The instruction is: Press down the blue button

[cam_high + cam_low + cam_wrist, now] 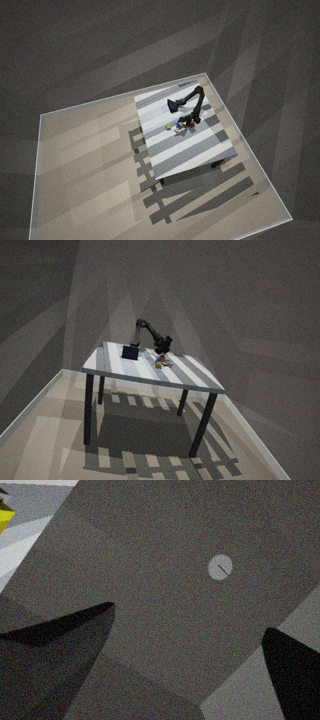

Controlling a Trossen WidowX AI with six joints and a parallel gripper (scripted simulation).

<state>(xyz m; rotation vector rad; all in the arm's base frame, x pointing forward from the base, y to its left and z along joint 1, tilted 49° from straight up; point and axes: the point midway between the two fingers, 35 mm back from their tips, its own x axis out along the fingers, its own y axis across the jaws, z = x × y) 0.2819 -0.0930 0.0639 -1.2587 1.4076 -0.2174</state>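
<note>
Right now the blue button is 140 mm below my gripper tip, 50 mm behind it and 10 mm to the left of it. From my gripper tip the other things lie so: yellow button (140 mm below, 110 mm to the right, 50 mm behind); red button (170 mm to the left, 140 mm below); orange cube (160 mm below, 90 mm to the left, 10 mm behind).
</note>
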